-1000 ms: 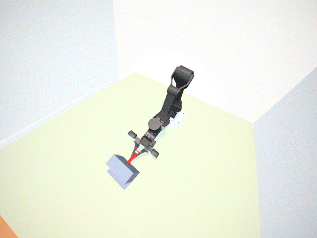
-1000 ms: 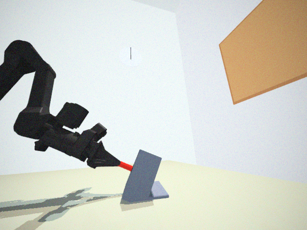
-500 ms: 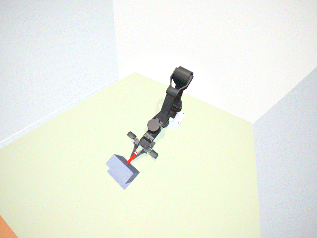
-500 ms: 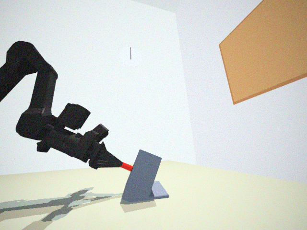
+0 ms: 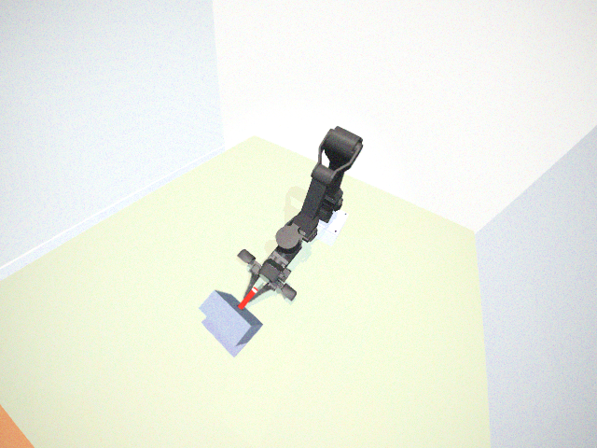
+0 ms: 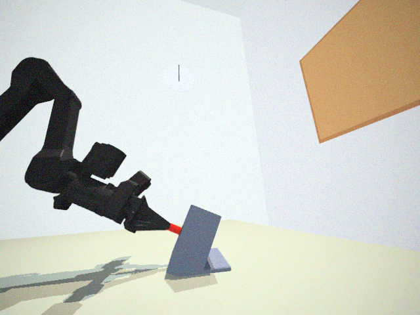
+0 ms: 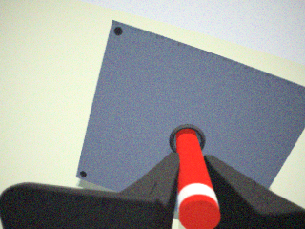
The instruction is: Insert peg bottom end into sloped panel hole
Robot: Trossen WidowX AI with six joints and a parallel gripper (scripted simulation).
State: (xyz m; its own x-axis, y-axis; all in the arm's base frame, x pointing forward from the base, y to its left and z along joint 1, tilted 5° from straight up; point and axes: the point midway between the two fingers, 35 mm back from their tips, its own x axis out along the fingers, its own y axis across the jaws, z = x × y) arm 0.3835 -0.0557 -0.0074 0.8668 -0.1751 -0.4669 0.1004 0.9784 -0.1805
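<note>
The grey sloped panel is 5 cm ahead of my gripper tip, 1 cm to the right of it and 2 cm below it. Round my gripper tip: red round peg (1 cm behind, 1 cm above); then flat base plate (7 cm ahead, 2 cm to the right, 7 cm below).
</note>
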